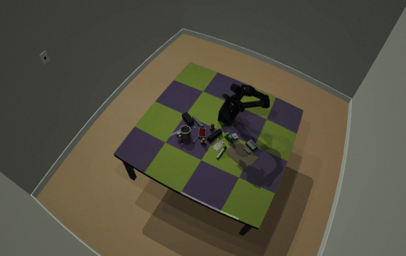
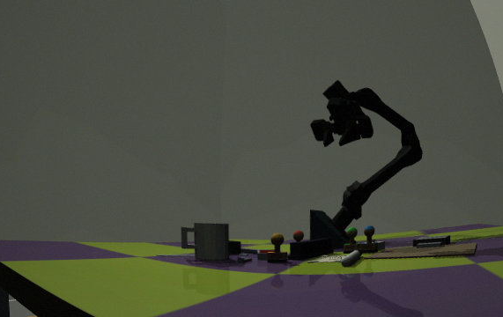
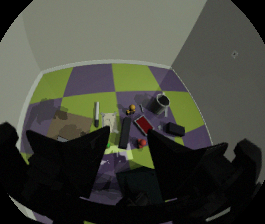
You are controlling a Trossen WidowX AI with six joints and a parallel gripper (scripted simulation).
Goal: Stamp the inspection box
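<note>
The green-knobbed stamp is 26 cm below my gripper tip, 5 cm to the left of it and 2 cm ahead of it. From my gripper tip the other things lie so: red-knobbed stamp: 26 cm below, 10 cm to the right; grey printed sheet: 28 cm below, 12 cm ahead, 2 cm to the left; blue-knobbed stamp: 26 cm below, 10 cm to the left, 4 cm ahead.
</note>
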